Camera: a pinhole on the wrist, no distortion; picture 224 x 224 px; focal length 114.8 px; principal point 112.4 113.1 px. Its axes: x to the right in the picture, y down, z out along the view. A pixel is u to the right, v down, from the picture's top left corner.
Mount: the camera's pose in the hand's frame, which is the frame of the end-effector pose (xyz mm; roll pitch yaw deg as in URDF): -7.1 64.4 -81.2 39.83 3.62 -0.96
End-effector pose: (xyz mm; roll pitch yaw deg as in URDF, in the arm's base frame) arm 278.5 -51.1 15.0 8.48 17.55 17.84
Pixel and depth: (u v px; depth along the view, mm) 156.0 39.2 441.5
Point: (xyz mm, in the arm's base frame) 561.2 -426.9 -34.4
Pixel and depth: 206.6 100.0 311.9
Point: 595.5 -141.2 25.8
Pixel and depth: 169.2 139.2 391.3
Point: 583.4 -120.0 184.3
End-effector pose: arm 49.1 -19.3 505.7 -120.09 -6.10 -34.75
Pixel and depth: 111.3 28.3 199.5
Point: 66.6 52.7 667.8
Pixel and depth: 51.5 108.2 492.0
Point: 60.5 447.9 556.2
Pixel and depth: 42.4 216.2 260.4
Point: 64.6 214.1 283.6
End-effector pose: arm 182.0 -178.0 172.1 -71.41 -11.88 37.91
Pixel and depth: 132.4 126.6 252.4
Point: 140.7 -86.3 292.0
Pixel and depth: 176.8 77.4 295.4
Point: 269.1 -98.9 413.6
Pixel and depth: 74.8 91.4 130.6
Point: 144.2 -215.6 199.3
